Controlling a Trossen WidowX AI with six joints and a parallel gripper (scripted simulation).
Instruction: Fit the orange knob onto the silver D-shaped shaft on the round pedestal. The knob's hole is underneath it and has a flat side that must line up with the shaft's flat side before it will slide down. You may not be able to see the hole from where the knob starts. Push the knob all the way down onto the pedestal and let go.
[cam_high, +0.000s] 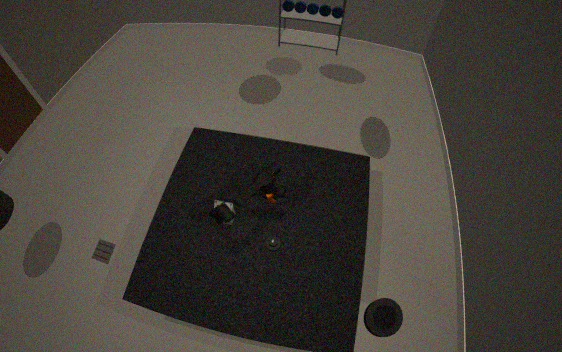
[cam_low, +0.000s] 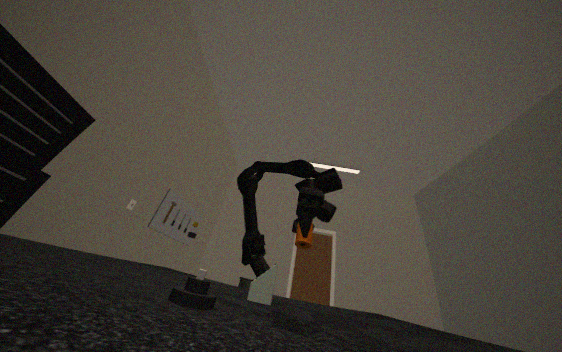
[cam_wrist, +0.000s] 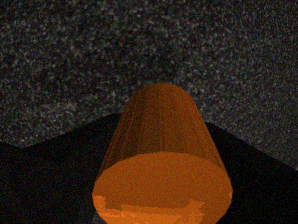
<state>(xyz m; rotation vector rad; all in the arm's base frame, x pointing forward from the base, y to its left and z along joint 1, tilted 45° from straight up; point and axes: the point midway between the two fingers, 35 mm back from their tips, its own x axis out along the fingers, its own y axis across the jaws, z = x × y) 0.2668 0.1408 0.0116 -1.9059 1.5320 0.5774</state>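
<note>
My gripper tip is 20 cm to the left of the round pedestal, 14 cm above it and 4 cm short of it. Round my gripper tip: orange knob: 3 cm above, 1 cm behind.
</note>
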